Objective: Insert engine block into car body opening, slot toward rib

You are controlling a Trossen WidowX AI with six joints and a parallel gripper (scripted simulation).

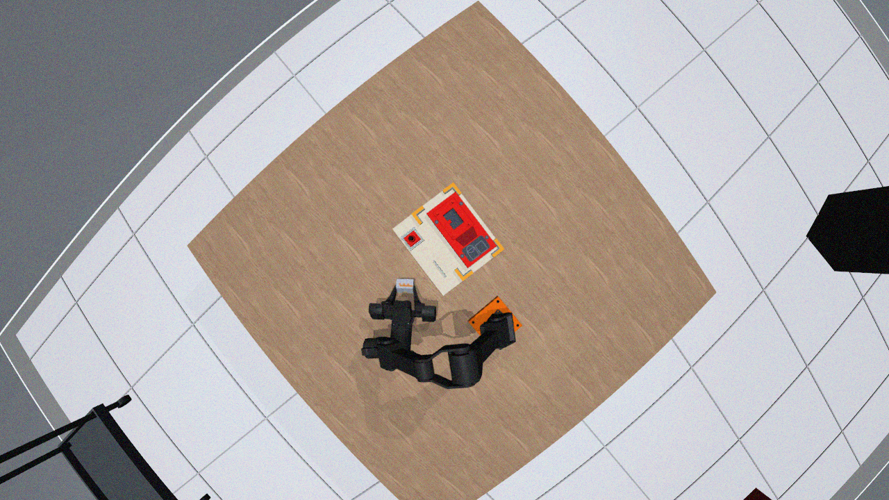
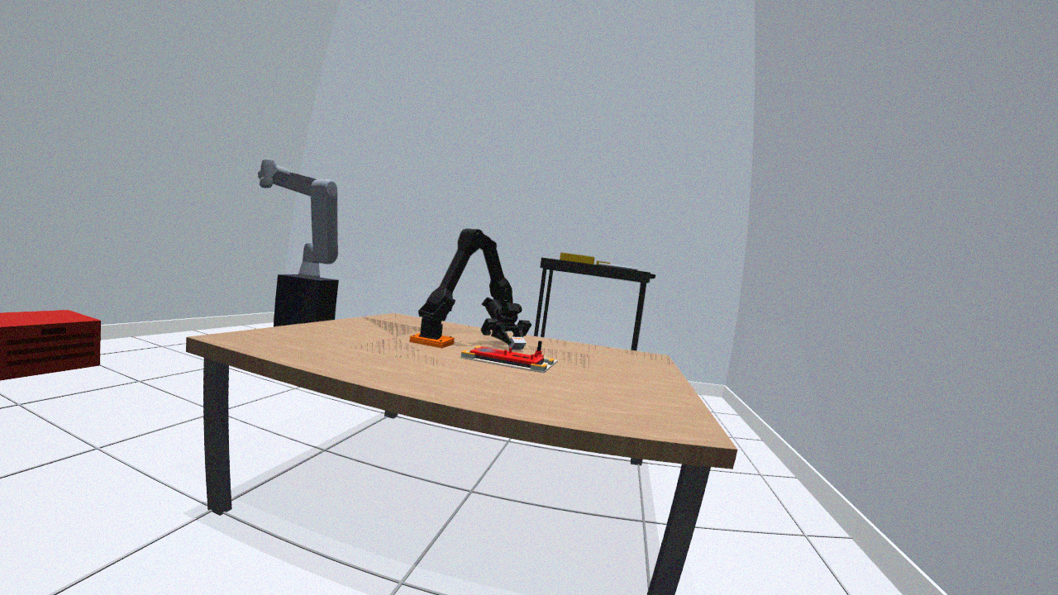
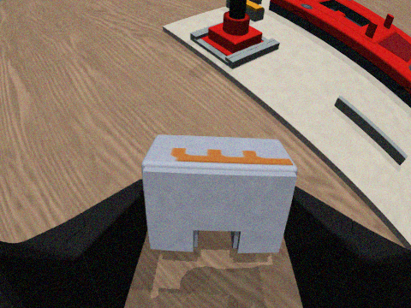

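Right now my gripper tip is 12 cm to the left of the small stand, 7 cm short of it and 1 cm below it. From my gripper tip the other things lie so: engine block (right at my gripper tip).
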